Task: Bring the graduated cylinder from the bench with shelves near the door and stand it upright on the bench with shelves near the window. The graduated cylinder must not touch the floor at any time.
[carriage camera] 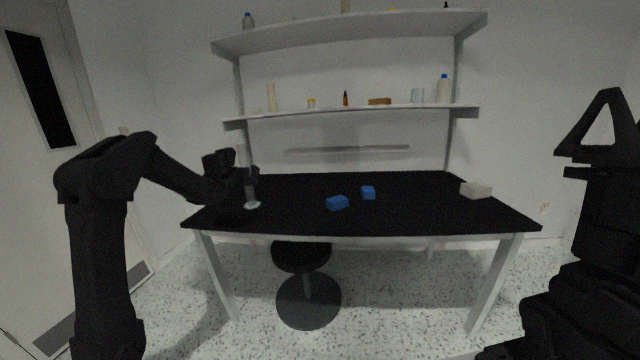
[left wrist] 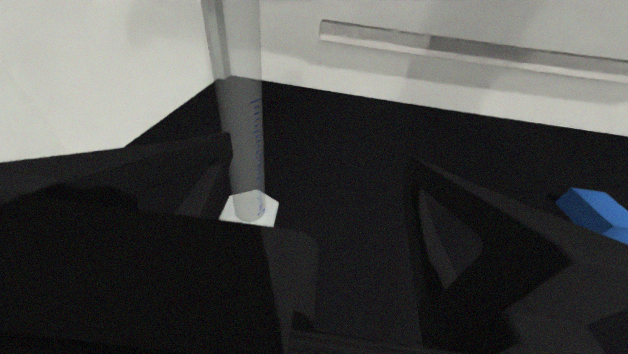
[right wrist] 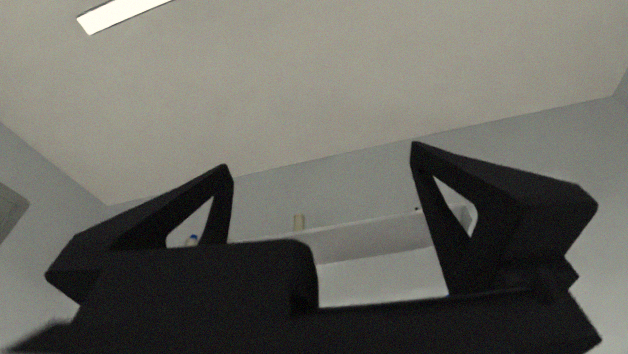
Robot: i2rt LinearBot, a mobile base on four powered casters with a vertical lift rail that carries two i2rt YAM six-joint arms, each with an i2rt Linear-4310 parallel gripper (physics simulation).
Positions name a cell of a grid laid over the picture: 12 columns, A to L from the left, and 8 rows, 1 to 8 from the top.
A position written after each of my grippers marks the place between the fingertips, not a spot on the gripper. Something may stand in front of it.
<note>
I see my left gripper (carriage camera: E4), my right gripper (right wrist: G4), a graduated cylinder (left wrist: E2) and a door (carriage camera: A7).
My left gripper shows as well in the left wrist view (left wrist: G4). The right wrist view misses the graduated cylinder: it is out of frame.
</note>
